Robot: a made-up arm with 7 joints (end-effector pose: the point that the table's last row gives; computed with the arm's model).
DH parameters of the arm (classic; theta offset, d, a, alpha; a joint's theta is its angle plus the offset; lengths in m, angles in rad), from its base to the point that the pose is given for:
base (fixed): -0.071 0 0 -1.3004
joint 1: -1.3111 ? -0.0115 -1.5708
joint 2: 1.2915 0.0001 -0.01 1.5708
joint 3: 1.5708 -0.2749 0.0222 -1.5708
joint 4: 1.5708 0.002 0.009 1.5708
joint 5: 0 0.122 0.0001 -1.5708
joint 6: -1.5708 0 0.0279 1.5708
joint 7: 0 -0.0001 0 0
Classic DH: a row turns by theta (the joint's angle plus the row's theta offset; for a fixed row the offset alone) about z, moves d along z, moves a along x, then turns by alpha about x.
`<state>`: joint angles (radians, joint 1 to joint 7).
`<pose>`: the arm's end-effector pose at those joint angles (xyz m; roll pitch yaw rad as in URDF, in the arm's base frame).
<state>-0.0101 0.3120 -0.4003 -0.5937 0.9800 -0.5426 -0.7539</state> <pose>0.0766 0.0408 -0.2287 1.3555 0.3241 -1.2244</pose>
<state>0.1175 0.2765 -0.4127 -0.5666 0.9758 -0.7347 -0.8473</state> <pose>0.0418 0.0346 -0.2384 1.2726 0.3991 -1.4098</pose>
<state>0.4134 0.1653 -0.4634 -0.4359 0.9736 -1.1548 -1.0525</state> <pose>-0.0422 0.0082 -0.2499 1.0357 0.4130 -1.8385</pose>
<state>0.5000 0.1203 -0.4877 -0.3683 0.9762 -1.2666 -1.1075</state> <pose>-0.0675 -0.0049 -0.2507 0.9641 0.3670 -1.9491</pose>
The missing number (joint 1, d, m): 0.0321
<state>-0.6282 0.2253 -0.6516 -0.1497 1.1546 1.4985 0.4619</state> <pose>0.2285 0.0028 -0.2199 1.2561 -0.4576 0.7658</pose>
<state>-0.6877 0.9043 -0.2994 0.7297 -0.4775 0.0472 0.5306</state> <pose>0.2710 0.2760 -0.1841 0.5950 0.0013 0.7074</pose>
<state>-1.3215 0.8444 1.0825 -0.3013 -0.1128 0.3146 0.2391</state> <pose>0.1764 0.2764 0.0828 -1.2802 -0.7544 1.9008</pose>
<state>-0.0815 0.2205 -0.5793 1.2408 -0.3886 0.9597 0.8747</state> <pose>-0.0398 0.1077 -0.4103 2.5333 0.3852 1.8821</pose>
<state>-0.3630 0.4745 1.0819 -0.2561 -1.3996 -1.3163 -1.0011</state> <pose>0.0871 0.2755 -0.1479 -3.0621 -0.9630 -2.6028</pose>
